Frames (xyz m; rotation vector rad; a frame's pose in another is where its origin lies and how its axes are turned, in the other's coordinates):
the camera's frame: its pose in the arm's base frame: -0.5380 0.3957 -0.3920 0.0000 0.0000 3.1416
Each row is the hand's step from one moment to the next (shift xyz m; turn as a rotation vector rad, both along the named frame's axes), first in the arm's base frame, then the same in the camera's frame.
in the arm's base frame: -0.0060 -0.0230 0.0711 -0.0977 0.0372 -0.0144
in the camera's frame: 0.0060 0.0230 0.0711 0.0977 -0.0372 -0.0144
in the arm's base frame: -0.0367 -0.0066 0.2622 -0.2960 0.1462 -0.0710
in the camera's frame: 0.0367 0.0066 0.2622 0.2960 -0.1462 -0.0710
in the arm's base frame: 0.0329 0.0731 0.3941 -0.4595 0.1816 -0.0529
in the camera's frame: -0.0329 -0.0731 0.3941 0.4595 -0.1816 -0.0529
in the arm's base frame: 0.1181 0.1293 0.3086 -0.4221 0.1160 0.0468
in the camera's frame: -0.1181 -0.1293 0.3086 0.4221 -0.1160 0.0468
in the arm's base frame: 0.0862 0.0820 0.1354 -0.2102 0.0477 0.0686
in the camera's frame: -0.0862 -0.0820 0.1354 0.2102 -0.0477 0.0686
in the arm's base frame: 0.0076 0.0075 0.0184 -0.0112 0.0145 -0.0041
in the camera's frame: -0.0076 -0.0075 0.0184 0.0112 -0.0145 -0.0041
